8 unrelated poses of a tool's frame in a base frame.
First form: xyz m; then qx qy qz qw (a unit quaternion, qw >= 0).
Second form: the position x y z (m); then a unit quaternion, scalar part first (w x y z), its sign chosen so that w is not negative. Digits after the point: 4 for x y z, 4 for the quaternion.
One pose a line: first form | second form
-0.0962 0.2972 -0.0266 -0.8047 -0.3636 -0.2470 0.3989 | -0.0962 0.2972 -0.0266 0.3989 -0.8047 -0.3636 -0.2470
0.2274 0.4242 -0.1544 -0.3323 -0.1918 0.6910 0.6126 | 0.2274 0.4242 -0.1544 0.6126 -0.3323 -0.1918 0.6910
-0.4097 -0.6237 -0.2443 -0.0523 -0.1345 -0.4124 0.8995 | -0.4097 -0.6237 -0.2443 0.8995 -0.0523 -0.1345 -0.4124
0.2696 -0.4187 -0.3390 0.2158 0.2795 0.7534 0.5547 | 0.2696 -0.4187 -0.3390 0.5547 0.2158 0.2795 0.7534
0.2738 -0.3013 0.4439 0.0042 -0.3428 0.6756 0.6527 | 0.2738 -0.3013 0.4439 0.6527 0.0042 -0.3428 0.6756
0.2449 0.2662 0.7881 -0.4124 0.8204 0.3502 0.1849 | 0.2449 0.2662 0.7881 0.1849 -0.4124 0.8204 0.3502
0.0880 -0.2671 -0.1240 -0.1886 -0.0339 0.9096 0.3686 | 0.0880 -0.2671 -0.1240 0.3686 -0.1886 -0.0339 0.9096
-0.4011 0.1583 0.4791 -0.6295 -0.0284 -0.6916 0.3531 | -0.4011 0.1583 0.4791 0.3531 -0.6295 -0.0284 -0.6916
